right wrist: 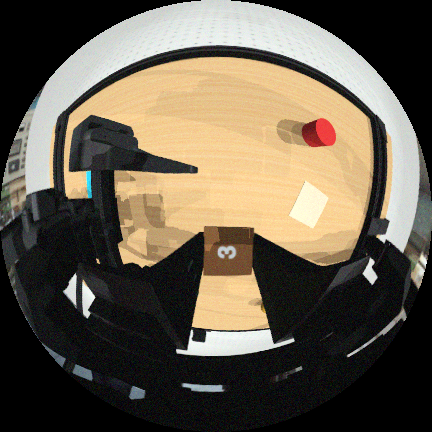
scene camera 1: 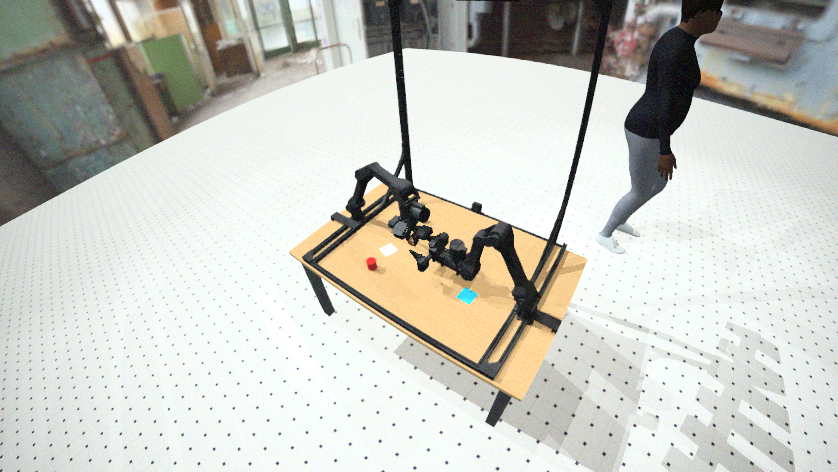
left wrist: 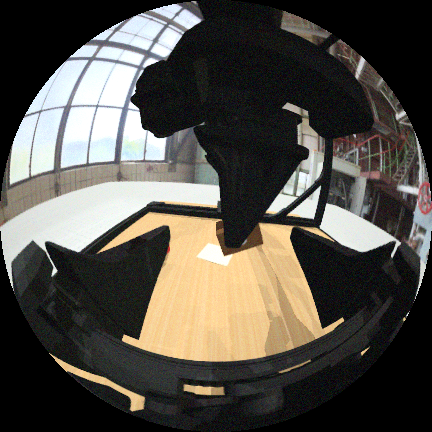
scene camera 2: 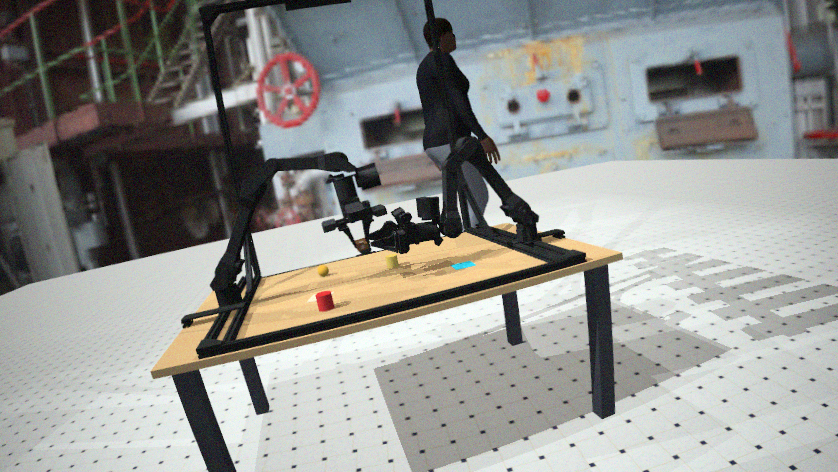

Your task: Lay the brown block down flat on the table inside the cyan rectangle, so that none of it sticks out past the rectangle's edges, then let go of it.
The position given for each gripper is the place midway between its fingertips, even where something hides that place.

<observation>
The left gripper (scene camera 2: pixel 367 240) is open and holds nothing. Also in view: a brown block (right wrist: pixel 227 249). The right gripper (scene camera 2: pixel 362 246) carries the brown block, clear of everything else. The table carries a red cylinder (right wrist: pixel 319 132). Further things: a pale square patch (right wrist: pixel 310 201).
The left gripper also shows in the right wrist view (right wrist: pixel 195 245), in scene camera 1 (scene camera 1: pixel 416 242) and in the left wrist view (left wrist: pixel 233 232). The right gripper is seen too in the right wrist view (right wrist: pixel 226 237), in scene camera 1 (scene camera 1: pixel 412 243) and in the left wrist view (left wrist: pixel 229 237).
</observation>
